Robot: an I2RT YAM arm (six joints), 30 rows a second.
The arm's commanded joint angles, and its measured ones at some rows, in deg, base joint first. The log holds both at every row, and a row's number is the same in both.
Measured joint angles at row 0:
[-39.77, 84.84, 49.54, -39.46, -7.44, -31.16]
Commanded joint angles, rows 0 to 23:
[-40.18, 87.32, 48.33, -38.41, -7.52, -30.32]
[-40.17, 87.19, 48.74, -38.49, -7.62, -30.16]
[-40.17, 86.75, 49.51, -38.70, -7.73, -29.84]
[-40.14, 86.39, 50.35, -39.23, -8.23, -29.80]
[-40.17, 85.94, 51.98, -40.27, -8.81, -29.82]
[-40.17, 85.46, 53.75, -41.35, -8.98, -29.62]
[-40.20, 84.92, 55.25, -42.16, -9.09, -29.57]
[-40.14, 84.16, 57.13, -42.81, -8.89, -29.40]
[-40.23, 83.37, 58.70, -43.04, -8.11, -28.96]
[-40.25, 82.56, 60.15, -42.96, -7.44, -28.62]
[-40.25, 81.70, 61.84, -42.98, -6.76, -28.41]
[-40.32, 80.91, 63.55, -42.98, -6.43, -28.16]
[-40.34, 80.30, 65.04, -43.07, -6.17, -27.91]
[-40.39, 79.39, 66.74, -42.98, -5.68, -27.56]
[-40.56, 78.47, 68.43, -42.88, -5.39, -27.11]
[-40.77, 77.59, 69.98, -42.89, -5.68, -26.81]
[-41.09, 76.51, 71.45, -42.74, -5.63, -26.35]
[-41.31, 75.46, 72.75, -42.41, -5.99, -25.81]
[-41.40, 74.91, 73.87, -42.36, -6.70, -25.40]
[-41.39, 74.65, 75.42, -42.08, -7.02, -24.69]
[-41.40, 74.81, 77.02, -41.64, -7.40, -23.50]
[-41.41, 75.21, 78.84, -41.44, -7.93, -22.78]
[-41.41, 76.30, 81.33, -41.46, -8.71, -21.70]
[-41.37, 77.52, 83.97, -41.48, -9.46, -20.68]
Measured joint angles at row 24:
[-40.91, 75.77, 78.96, -42.39, -6.87, -24.60]
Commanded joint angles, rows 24 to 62:
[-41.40, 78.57, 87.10, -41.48, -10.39, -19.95]
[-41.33, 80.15, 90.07, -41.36, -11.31, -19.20]
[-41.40, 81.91, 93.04, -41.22, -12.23, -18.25]
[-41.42, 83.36, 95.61, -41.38, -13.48, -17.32]
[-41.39, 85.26, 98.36, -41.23, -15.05, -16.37]
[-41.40, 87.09, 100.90, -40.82, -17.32, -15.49]
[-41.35, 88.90, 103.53, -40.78, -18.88, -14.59]
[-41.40, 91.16, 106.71, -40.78, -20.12, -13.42]
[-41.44, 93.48, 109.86, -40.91, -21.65, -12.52]
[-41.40, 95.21, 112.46, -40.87, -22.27, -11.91]
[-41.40, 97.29, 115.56, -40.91, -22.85, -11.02]
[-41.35, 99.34, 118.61, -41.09, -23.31, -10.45]
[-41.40, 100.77, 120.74, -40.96, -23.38, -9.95]
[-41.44, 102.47, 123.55, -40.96, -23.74, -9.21]
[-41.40, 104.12, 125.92, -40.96, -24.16, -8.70]
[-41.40, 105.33, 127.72, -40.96, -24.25, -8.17]
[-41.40, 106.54, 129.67, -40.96, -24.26, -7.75]
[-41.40, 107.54, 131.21, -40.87, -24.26, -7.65]
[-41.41, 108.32, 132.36, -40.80, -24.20, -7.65]
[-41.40, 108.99, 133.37, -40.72, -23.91, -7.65]
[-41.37, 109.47, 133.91, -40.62, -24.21, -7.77]
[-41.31, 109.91, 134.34, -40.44, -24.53, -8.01]
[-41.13, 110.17, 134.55, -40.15, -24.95, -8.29]
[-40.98, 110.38, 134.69, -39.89, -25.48, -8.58]
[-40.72, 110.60, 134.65, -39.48, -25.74, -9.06]
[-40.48, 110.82, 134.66, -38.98, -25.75, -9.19]
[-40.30, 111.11, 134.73, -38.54, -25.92, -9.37]
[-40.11, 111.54, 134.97, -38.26, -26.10, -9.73]
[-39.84, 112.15, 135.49, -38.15, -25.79, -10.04]
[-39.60, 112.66, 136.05, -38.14, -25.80, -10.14]
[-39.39, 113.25, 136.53, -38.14, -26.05, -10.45]
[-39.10, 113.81, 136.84, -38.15, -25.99, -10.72]
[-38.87, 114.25, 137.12, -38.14, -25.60, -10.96]
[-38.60, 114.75, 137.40, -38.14, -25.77, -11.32]
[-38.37, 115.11, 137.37, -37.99, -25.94, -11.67]
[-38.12, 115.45, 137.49, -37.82, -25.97, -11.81]
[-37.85, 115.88, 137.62, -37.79, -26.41, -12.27]
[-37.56, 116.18, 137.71, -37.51, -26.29, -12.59]
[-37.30, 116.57, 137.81, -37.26, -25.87, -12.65]
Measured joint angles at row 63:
[-38.41, 115.87, 135.92, -40.01, -24.77, -11.20]
